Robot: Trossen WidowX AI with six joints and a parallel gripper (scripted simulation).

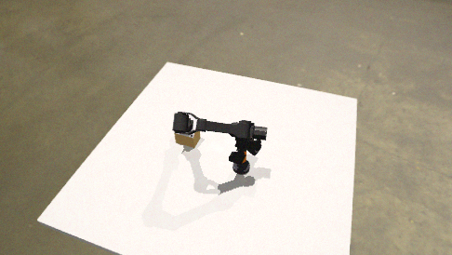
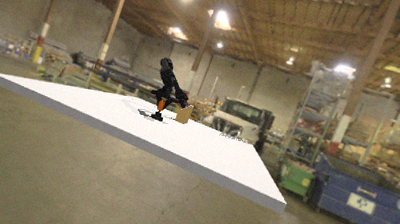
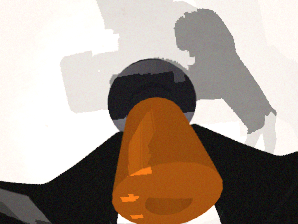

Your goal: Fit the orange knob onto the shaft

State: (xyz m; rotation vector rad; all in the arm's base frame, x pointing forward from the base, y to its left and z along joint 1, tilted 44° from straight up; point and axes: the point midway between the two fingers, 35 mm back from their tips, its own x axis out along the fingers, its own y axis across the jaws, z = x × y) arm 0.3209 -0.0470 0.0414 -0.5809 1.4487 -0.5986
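The orange knob lies 2 cm above my gripper tip. Also, from my gripper tip: round pedestal (4 cm below).
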